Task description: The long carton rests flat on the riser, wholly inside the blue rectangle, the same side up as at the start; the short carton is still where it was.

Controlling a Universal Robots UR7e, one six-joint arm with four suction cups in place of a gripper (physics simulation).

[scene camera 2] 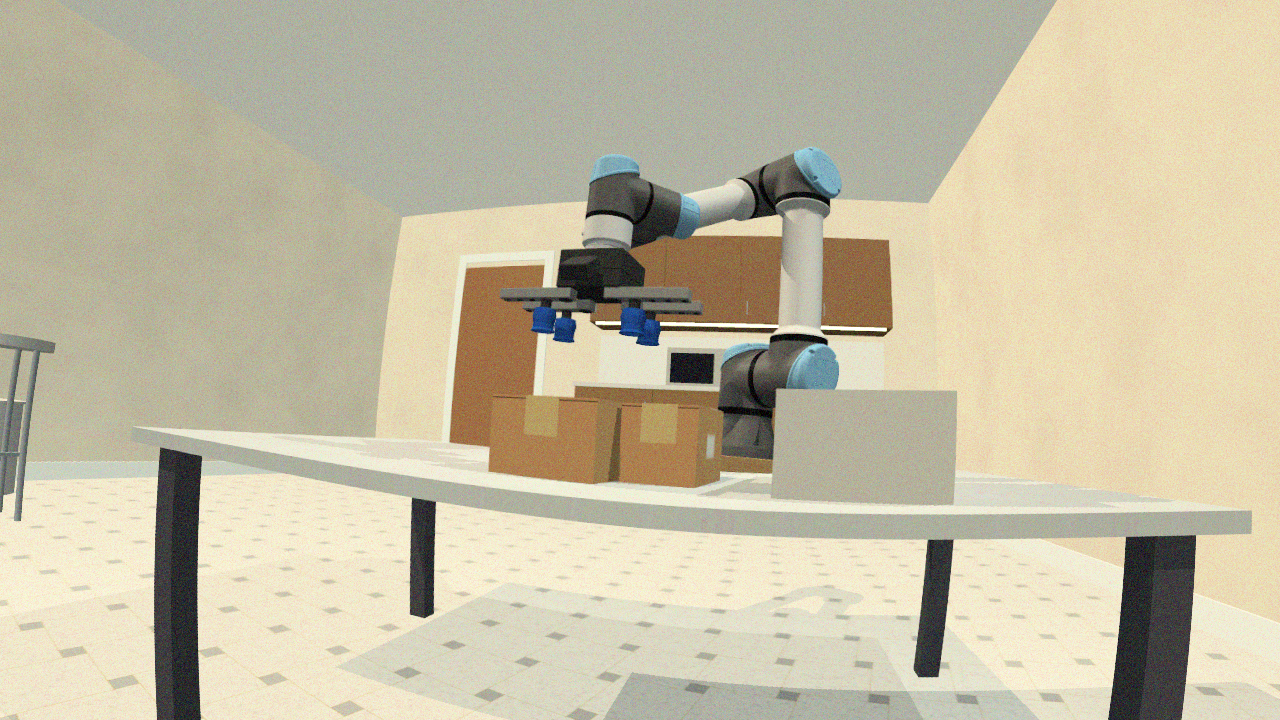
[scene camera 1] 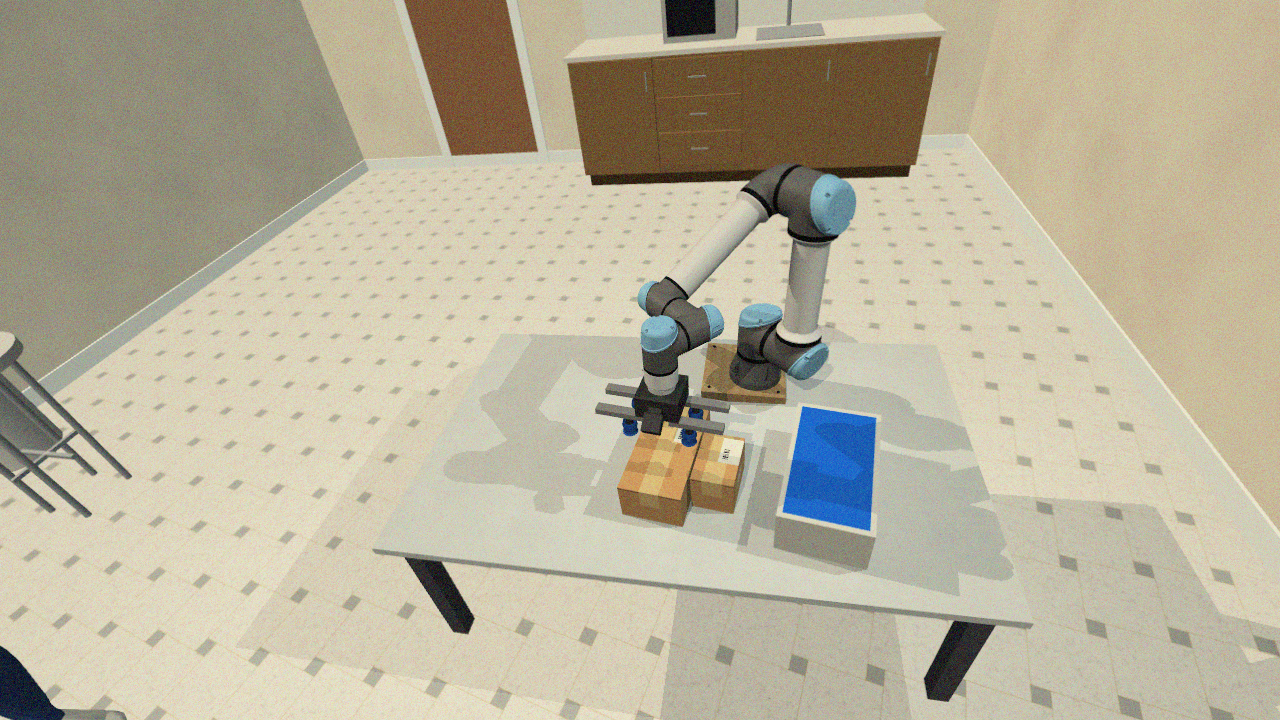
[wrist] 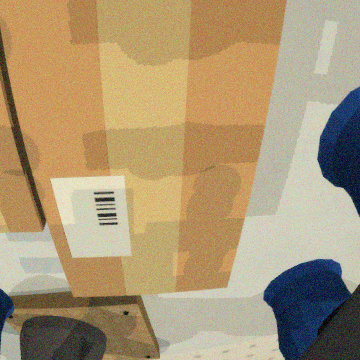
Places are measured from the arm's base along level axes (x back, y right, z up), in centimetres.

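Pixels of known places: end effector, tool point: (scene camera 2: 595,337) (scene camera 1: 663,425) (wrist: 127,241); arm's base, origin of the base link: (scene camera 2: 740,456) (scene camera 1: 754,374) (wrist: 63,334).
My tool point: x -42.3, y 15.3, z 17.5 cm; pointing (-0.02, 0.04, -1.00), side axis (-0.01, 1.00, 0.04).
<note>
Ahead of a thing's pixels: the offset from my tool point to its top centre.
The long carton {dz -9.7, dx +2.6, dy +0.8 cm} (scene camera 1: 657,465) (scene camera 2: 546,438) (wrist: 150,100) lies flat on the table, its taped, labelled top up. The short carton {dz -9.7, dx +1.2, dy -12.6 cm} (scene camera 1: 716,488) (scene camera 2: 662,447) (wrist: 15,205) stands close beside it, on the riser's side. The pale riser {dz -8.1, dx +4.3, dy -38.6 cm} (scene camera 1: 823,544) (scene camera 2: 863,447) stands to the right of both, with the blue rectangle {dz -8.1, dx +4.3, dy -38.6 cm} (scene camera 1: 832,465) on its top. My gripper (scene camera 1: 662,422) (scene camera 2: 597,326) is open, with nothing on its four blue cups. It hangs above the long carton's far part, with a gap between cups and carton. Some cups show at the edges of the wrist view.
The arm's base stands on a wooden plate (scene camera 1: 716,386) (wrist: 135,332) behind the cartons. The grey table (scene camera 1: 483,528) (scene camera 2: 358,470) bears everything. A stool (scene camera 1: 53,447) (scene camera 2: 19,402) stands off to the left. A dark blue leg (scene camera 1: 22,685) shows at the lower left corner.
</note>
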